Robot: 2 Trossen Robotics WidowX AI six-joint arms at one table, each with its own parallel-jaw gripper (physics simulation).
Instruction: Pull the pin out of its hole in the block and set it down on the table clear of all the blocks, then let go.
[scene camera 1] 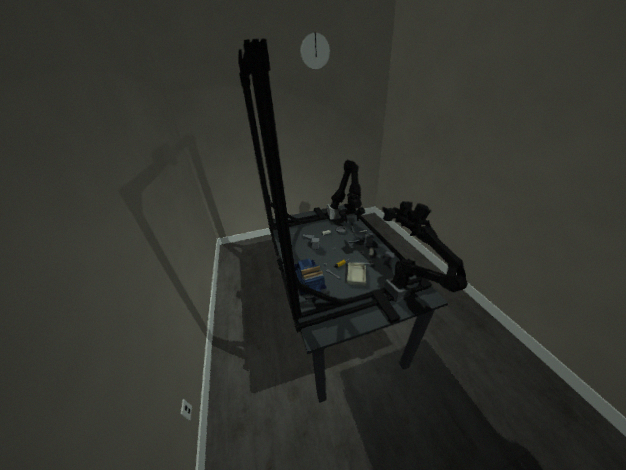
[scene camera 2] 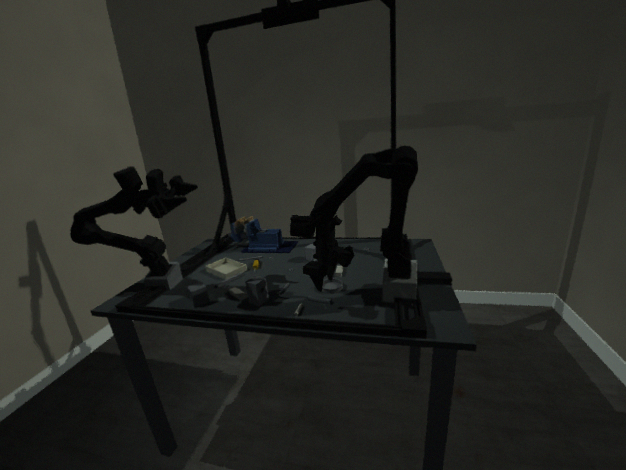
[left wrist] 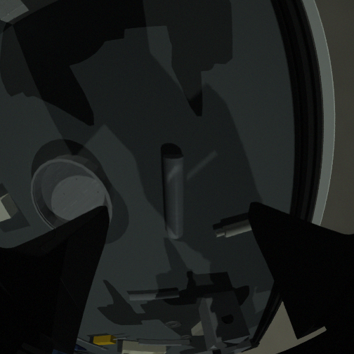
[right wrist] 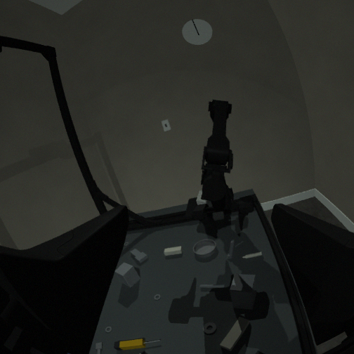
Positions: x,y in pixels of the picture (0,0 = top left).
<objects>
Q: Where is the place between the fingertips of my right gripper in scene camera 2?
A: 191,192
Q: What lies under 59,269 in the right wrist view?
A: My right gripper.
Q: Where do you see a round dish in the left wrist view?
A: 64,187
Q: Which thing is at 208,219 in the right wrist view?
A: My left gripper.
</objects>
